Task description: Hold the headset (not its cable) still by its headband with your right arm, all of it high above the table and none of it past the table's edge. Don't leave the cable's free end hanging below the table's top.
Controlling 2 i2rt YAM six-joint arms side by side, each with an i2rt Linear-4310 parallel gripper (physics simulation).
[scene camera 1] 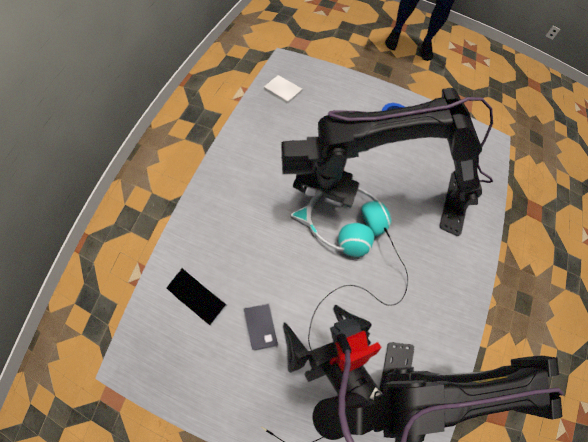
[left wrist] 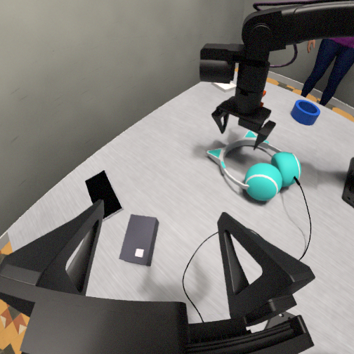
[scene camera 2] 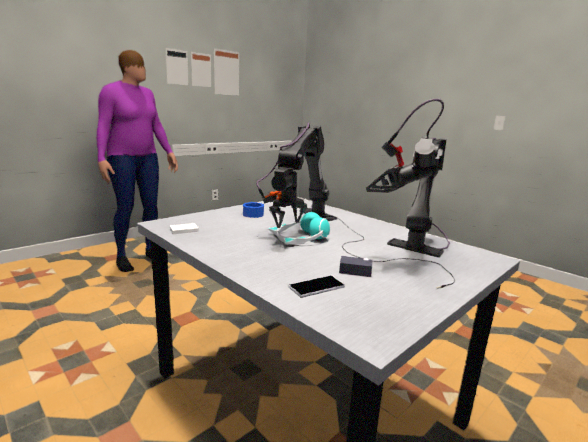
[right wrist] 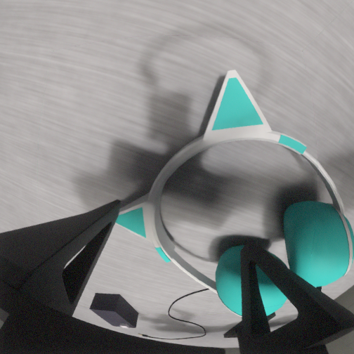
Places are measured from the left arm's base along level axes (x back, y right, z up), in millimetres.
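Pixels of known places: left gripper, fingertip midpoint: [scene camera 1: 309, 315] [scene camera 2: 368, 188]; right gripper, fingertip midpoint: [scene camera 1: 323, 197] [scene camera 2: 288, 225]; left arm's base at its link origin: [scene camera 2: 414, 248]; right arm's base at its link origin: [scene camera 1: 455, 203].
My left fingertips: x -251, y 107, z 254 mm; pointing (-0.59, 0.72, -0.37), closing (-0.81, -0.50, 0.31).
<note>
Ahead of a thing's pixels: the offset from my left fingertips to its middle. "*": to the spot under its first point.
The teal and white cat-ear headset [scene camera 1: 356, 240] [scene camera 2: 319, 228] [left wrist: 263, 181] [right wrist: 320, 245] lies on the table. Its white headband [right wrist: 172, 162] curves toward the picture's left in scene camera 1. My right gripper [scene camera 1: 325, 192] [scene camera 2: 288, 223] [left wrist: 238, 140] [right wrist: 186, 229] is open, pointing down close above the headband's eared part, holding nothing. The thin black cable [scene camera 1: 407, 275] [scene camera 2: 350, 242] [left wrist: 310, 225] runs from an earcup across the table, partly hidden by the left arm in scene camera 1. Its free end @(* dy -274, dx -24, dz -249 mm) [scene camera 1: 269, 431] [scene camera 2: 441, 286] rests on the tabletop. My left gripper [scene camera 1: 311, 316] [scene camera 2: 368, 190] [left wrist: 164, 212] is open and empty, raised above the table.
A black phone @(dy +12, dx -267, dz -250 mm) [scene camera 1: 196, 296] [scene camera 2: 317, 285] [left wrist: 104, 194] and a dark box @(dy -25, dx -93, dz -233 mm) [scene camera 1: 256, 325] [scene camera 2: 355, 266] [left wrist: 137, 237] [right wrist: 114, 310] lie near each other. A white box @(dy +688, dx -191, dz -246 mm) [scene camera 1: 283, 88] [scene camera 2: 184, 228] lies near a table corner. A blue ring @(dy +637, dx +171, dz -230 mm) [scene camera 2: 253, 212] [left wrist: 306, 116] stands beyond the headset. A person stands past the table.
</note>
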